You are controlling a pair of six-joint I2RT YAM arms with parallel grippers.
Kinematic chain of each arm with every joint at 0, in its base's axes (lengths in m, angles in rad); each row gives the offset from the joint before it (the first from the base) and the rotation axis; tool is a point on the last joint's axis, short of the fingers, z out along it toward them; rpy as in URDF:
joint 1: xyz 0 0 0.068 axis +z
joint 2: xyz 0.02 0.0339 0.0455 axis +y
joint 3: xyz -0.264 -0.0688 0 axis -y
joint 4: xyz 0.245 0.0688 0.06 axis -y
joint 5: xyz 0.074 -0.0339 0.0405 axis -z
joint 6: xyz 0.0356 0 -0.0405 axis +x
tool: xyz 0 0 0 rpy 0 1.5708 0
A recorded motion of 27 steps. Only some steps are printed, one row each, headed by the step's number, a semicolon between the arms.
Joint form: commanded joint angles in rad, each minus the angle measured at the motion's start. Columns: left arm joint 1, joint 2, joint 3, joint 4, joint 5, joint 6; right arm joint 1, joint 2, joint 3, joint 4, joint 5, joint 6.
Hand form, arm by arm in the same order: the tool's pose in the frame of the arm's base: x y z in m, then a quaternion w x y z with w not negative. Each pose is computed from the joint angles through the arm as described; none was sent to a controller.
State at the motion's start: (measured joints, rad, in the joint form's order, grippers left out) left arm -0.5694 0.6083 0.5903 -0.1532 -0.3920 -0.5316; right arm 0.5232 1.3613 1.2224 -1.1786 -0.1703 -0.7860
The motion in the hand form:
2: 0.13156 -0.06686 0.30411 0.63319 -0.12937 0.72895 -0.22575; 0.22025 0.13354 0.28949 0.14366 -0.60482 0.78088 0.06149
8: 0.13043 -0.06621 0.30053 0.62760 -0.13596 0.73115 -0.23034; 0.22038 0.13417 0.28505 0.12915 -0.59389 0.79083 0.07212
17: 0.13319 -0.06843 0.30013 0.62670 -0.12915 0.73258 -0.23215; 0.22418 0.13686 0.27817 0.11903 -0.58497 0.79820 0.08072
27: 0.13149 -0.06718 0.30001 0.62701 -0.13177 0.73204 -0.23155; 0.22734 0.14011 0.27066 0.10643 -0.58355 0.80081 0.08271
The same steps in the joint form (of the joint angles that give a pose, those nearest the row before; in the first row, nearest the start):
2: 0.0064 -0.0498 -0.0242 0.0412 -0.0022 -0.0267; -0.0001 0.0453 0.0262 0.0373 0.0108 0.0129
8: 0.0064 -0.0591 -0.0350 0.0320 -0.0008 -0.0482; -0.0001 0.0576 0.0217 0.0250 -0.0030 0.0420
17: 0.0064 -0.0423 -0.0351 0.0488 0.0115 -0.0406; -0.0001 0.0821 0.0170 0.0342 -0.0153 0.0650
27: 0.0064 -0.0530 -0.0365 0.0396 0.0070 -0.0437; 0.0045 0.1082 0.0124 0.0403 -0.0153 0.0727

